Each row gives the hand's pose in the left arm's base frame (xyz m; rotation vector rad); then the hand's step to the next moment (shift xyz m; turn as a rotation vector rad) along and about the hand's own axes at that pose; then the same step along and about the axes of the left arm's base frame.
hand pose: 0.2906 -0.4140 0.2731 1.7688 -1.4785 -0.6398
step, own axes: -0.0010 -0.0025 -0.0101 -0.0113 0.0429 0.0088
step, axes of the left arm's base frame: 0.0090 0.0033 0.0041 -0.0353 0.0061 0.0276
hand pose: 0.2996 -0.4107 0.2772 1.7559 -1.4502 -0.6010
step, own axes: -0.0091 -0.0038 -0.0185 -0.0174 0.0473 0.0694
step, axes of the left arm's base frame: 0.0142 0.0138 0.0070 -0.0855 -0.0041 -0.0056
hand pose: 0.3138 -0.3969 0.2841 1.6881 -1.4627 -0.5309
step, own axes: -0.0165 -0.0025 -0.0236 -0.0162 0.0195 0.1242
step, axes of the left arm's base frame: 0.0155 0.0229 0.0084 -0.1100 -0.0223 -0.0590
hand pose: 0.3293 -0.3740 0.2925 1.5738 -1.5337 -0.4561
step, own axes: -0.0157 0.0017 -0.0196 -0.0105 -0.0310 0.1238
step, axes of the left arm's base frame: 0.0112 0.0213 0.0075 -0.0774 -0.0343 -0.0961
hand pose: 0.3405 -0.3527 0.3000 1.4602 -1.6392 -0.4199
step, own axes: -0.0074 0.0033 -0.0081 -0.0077 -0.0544 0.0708
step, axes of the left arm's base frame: 0.0037 0.0100 0.0042 -0.0214 -0.0273 -0.0826
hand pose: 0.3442 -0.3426 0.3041 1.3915 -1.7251 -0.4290
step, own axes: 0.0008 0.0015 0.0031 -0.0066 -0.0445 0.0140
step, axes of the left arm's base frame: -0.0034 -0.0010 -0.0004 0.0168 -0.0115 -0.0425
